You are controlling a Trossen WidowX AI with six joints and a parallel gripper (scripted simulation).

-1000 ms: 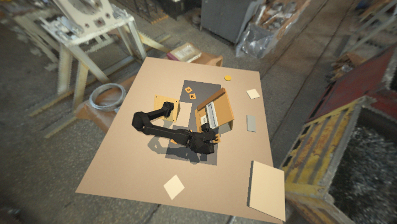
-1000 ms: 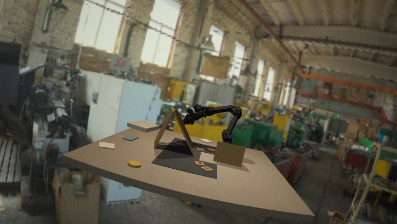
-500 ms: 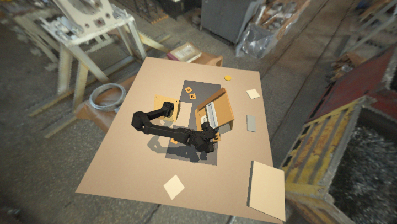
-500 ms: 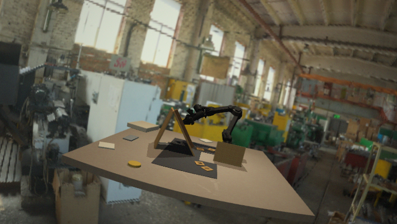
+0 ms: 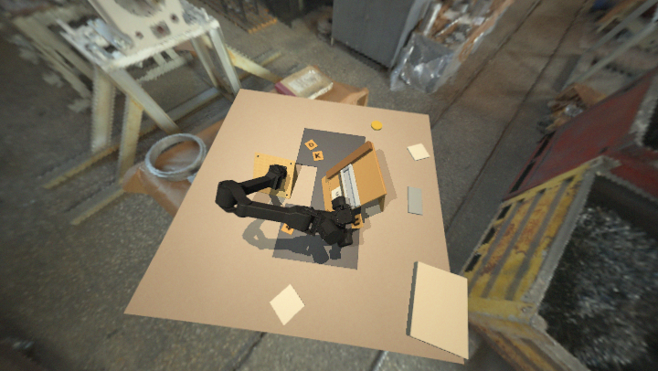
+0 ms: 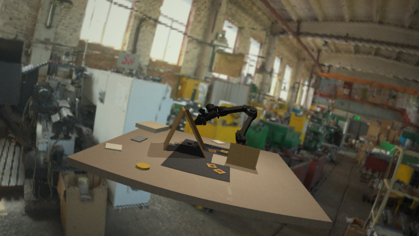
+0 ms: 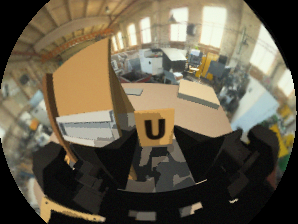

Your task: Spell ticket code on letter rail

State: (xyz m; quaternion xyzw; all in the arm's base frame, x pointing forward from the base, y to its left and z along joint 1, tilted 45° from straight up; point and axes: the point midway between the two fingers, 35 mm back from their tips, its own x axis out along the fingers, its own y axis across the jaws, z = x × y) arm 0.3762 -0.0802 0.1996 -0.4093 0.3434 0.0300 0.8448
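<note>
Now: the white ticket 10 cm behind my gripper tip, 13 cm to the left of it and 8 cm below it. From my gripper tip the other things lie so: letter tile: 21 cm behind, 3 cm to the left, 16 cm below; orange tile marked u: right at my gripper tip; dark mat: 20 cm behind, 20 cm to the left, 16 cm below.
</note>
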